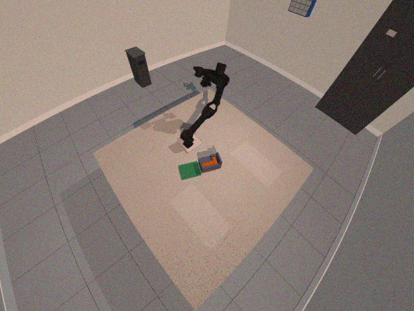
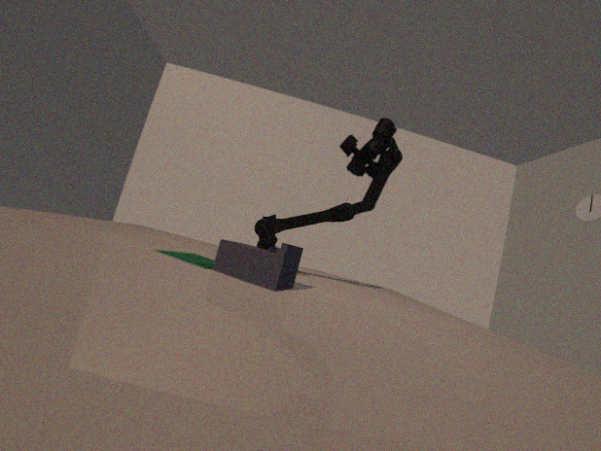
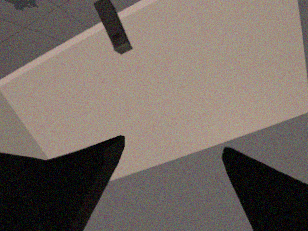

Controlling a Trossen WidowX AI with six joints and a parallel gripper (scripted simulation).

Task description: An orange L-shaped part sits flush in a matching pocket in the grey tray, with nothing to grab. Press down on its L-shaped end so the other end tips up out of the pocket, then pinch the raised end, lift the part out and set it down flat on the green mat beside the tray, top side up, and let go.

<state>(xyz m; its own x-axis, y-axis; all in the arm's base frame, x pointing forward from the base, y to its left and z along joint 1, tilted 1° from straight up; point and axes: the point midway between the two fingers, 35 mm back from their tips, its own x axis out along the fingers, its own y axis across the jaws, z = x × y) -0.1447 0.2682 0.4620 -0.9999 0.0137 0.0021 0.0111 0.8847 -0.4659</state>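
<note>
My gripper tip is now 42 cm short of the orange l-shaped part, 27 cm to the left of it and 43 cm above it. From my gripper tip the other things lie so: green mat: 35 cm ahead, 41 cm to the right, 50 cm below.
</note>
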